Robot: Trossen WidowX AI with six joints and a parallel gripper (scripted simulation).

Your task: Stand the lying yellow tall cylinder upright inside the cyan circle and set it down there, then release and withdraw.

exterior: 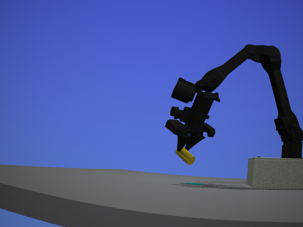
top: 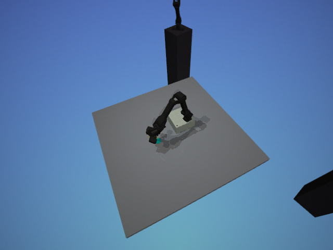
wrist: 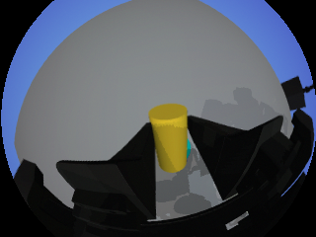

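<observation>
The cyan circle lies 50 mm behind my gripper tip, 20 mm to the left of it and 110 mm below it. Round my gripper tip: yellow cylinder 10 mm behind, 10 mm to the left, 10 mm below.
</observation>
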